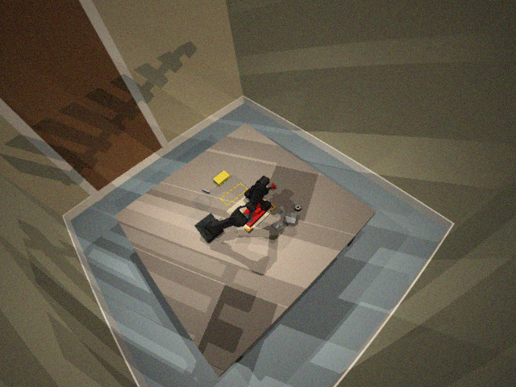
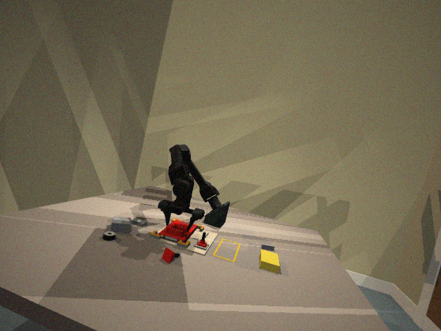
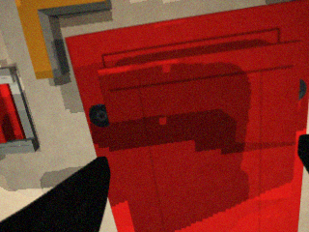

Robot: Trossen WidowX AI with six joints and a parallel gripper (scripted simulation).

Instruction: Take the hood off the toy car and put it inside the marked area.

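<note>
The red hood lies right at my gripper tip. The rest, counted from my gripper tip: yellow block 380 mm to the left, 60 mm behind, 20 mm below; black wheel 190 mm ahead, 170 mm to the right, 30 mm below.
</note>
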